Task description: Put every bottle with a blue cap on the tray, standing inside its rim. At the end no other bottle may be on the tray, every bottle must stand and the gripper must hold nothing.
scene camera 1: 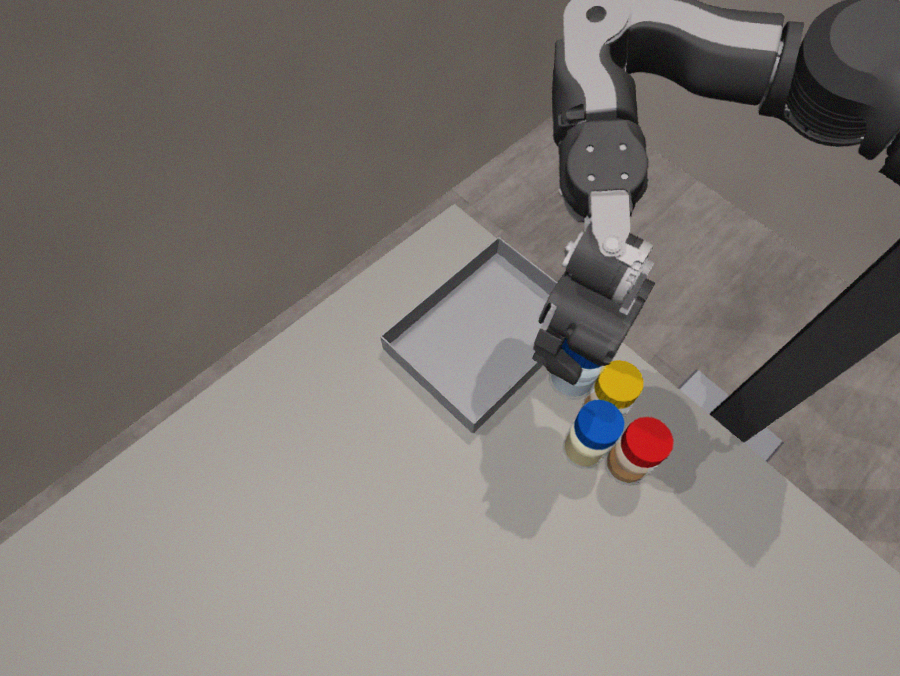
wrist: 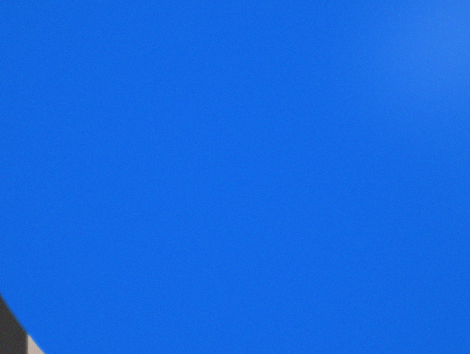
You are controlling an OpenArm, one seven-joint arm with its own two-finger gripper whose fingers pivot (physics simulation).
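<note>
My gripper [scene camera 1: 580, 368] is shut on a blue-capped bottle with a pale blue body [scene camera 1: 572, 385], upright and seemingly slightly raised beside the tray's right corner. Its blue cap [wrist: 235, 175] fills most of the wrist view; a dark finger part shows at lower left. The far finger is hidden in the scene view. Another blue-capped bottle [scene camera 1: 598, 425], with pale yellow contents, stands just below it. A yellow-capped bottle [scene camera 1: 619, 383] stands close on the right, partly hidden. A red-capped bottle [scene camera 1: 646, 442] stands at lower right. The grey tray [scene camera 1: 429, 383] holds no visible bottle; the arm hides its right part.
The light table [scene camera 1: 291, 509] bears the tray and bottles. Its edge [scene camera 1: 836, 527] runs close to the right of the bottles. A dark post [scene camera 1: 807, 356] stands beyond that edge. The bottles are crowded together, with small gaps around the held one.
</note>
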